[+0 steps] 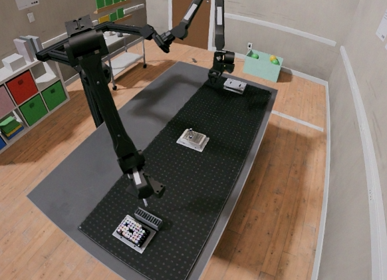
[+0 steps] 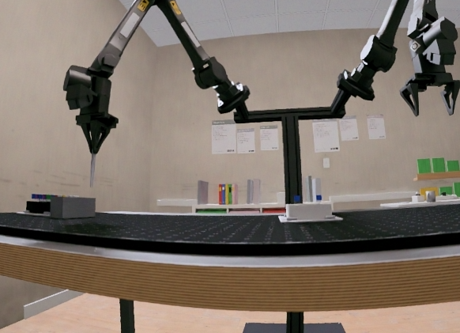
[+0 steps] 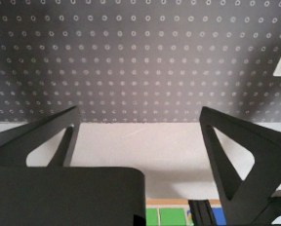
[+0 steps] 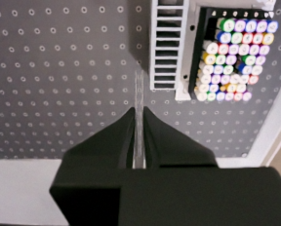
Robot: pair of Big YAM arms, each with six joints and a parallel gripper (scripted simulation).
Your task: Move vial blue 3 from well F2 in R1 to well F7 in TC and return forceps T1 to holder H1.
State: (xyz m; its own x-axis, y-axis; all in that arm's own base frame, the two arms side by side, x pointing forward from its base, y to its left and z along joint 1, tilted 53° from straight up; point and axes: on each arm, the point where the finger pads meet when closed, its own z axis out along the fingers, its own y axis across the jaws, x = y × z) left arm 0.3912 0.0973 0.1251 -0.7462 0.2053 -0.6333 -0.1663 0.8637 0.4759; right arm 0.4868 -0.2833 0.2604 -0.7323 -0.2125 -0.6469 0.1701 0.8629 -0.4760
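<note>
My right gripper is now 30 mm short of the grey holder H1, 30 mm to the left of it and 160 mm above it.
</note>
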